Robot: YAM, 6 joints.
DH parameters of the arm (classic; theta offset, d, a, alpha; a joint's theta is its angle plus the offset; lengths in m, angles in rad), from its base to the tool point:
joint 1: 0 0.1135 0.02 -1.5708
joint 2: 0 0 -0.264 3.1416
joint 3: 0.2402 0 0.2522 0
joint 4: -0.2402 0 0.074 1.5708
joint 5: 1.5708 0 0 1.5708
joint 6: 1.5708 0.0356 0 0
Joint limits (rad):
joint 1: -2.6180..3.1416
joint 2: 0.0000..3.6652
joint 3: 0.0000..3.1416
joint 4: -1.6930..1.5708
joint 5: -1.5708..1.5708
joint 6: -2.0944..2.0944
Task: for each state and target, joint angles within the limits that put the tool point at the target. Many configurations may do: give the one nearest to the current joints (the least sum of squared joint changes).
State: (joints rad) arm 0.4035 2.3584 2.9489 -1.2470 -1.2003 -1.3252
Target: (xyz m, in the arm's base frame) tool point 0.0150 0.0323 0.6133
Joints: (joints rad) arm 0.1725 1.5039 3.1416 -1.6802 -0.9639 -1.3252
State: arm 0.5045 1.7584 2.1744 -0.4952 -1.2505 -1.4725
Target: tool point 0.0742 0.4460 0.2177
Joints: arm 1.3310 2.1316 1.7094 -0.6265 -1.2554 -1.4725
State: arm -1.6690 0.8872 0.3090 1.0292 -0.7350 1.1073
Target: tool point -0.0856 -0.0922 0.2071
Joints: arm -2.5335 0.4784 0.0000 0.8083 -0.8511 1.1073
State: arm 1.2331 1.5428 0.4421 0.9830 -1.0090 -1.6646
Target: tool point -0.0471 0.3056 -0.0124
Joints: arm 1.6314 2.3334 0.6746 0.8717 -0.9290 -1.6646
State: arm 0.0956 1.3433 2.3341 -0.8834 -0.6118 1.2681
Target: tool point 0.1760 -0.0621 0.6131
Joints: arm -0.4340 1.4204 2.3403 -0.8497 -0.5194 1.2681
